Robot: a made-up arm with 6 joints. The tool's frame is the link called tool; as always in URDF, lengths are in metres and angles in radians. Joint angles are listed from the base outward.
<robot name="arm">
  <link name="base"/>
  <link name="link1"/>
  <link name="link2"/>
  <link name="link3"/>
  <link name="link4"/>
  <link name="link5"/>
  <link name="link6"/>
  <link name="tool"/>
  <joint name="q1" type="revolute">
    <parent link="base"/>
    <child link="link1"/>
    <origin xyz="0 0 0.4" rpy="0 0 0"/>
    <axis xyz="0 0 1"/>
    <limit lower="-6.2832" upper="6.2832"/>
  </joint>
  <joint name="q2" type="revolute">
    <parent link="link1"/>
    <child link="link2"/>
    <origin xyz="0 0 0" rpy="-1.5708 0 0"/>
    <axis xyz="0 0 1"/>
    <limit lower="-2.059" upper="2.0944"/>
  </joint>
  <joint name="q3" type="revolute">
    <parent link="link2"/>
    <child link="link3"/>
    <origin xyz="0.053 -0.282 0" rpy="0 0 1.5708"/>
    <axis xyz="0 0 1"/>
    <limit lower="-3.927" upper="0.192"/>
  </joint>
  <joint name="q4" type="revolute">
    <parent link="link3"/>
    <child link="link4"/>
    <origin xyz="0.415 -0.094 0" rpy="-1.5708 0 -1.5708"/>
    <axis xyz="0 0 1"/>
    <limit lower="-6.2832" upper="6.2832"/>
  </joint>
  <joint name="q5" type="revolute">
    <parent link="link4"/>
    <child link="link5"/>
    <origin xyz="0 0 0" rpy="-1.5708 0 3.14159"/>
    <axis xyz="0 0 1"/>
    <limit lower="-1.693" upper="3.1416"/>
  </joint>
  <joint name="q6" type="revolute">
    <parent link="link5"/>
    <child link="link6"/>
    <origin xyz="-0.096 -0.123 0" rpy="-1.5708 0 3.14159"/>
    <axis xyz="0 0 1"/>
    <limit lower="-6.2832" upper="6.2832"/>
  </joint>
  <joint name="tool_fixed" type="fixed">
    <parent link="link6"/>
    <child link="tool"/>
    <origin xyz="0 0 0" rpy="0 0 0"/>
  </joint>
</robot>
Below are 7 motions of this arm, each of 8 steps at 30 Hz.
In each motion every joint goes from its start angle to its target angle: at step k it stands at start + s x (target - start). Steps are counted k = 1, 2, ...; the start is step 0. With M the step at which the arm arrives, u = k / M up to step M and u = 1 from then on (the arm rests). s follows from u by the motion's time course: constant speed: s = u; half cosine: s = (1 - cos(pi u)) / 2; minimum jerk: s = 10 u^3 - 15 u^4 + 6 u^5.
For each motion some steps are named. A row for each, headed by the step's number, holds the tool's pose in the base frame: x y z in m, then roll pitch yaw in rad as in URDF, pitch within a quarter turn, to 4 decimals.
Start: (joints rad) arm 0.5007 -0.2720 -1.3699 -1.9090 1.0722 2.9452
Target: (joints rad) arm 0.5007 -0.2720 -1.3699 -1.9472 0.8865 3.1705
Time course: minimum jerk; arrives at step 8
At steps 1, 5, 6, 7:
1: 0.4877 0.2005 0.8397 -1.2261 -0.2792 -2.2329
5: 0.4850 0.2203 0.8349 -1.2287 -0.1857 -2.0587
6: 0.4841 0.2250 0.8335 -1.2303 -0.1636 -2.0165
7: 0.4835 0.2274 0.8328 -1.2314 -0.1525 -1.9950

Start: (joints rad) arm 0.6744 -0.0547 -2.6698 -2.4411 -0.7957 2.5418
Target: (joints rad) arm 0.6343 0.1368 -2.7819 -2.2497 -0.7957 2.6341
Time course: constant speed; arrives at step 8
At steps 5, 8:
5: 0.1515 0.2574 1.0589 0.3716 -1.1203 -2.2925
8: 0.1701 0.2749 1.0508 0.2037 -1.1482 -2.0777

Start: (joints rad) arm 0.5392 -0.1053 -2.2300 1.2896 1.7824 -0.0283
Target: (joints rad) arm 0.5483 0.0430 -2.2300 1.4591 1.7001 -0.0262
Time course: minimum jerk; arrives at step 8
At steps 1, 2, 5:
1: 0.2182 0.2878 1.0597 -2.0344 -0.7117 0.8181
2: 0.2246 0.2921 1.0575 -2.0107 -0.7051 0.8086
5: 0.2707 0.3217 1.0394 -1.8455 -0.6505 0.7401

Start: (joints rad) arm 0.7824 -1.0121 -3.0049 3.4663 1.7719 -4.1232
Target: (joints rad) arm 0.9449 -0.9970 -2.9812 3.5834 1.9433 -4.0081
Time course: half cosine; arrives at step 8
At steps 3, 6, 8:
3: -0.4477 -0.5672 0.7321 -2.9017 0.5018 2.0131
6: -0.3789 -0.5998 0.7346 -3.0154 0.5097 2.0614
8: -0.3599 -0.6070 0.7354 -3.0453 0.5096 2.0753

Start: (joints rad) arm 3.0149 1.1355 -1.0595 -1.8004 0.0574 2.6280
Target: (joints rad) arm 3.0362 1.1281 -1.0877 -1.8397 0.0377 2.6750
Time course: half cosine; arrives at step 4
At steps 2, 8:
2: -0.3259 -0.0499 -0.0738 3.0762 -0.0027 2.1955
8: -0.3328 -0.0533 -0.0710 3.0947 -0.0065 2.2018

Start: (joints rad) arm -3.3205 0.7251 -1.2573 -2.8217 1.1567 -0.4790
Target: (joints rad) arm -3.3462 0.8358 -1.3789 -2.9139 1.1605 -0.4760
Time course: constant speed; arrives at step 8
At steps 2, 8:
2: -0.6397 0.1420 0.1785 -1.2652 1.2282 1.4017
8: -0.6552 0.1531 0.1632 -1.2383 1.1937 1.4668

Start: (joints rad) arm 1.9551 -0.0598 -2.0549 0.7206 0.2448 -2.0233
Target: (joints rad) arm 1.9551 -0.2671 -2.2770 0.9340 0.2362 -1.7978
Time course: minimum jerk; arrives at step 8
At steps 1, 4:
1: -0.1246 0.4201 1.0971 1.2032 -0.1858 -2.5139
4: -0.0750 0.3110 1.1699 0.9571 -0.2943 -2.3440

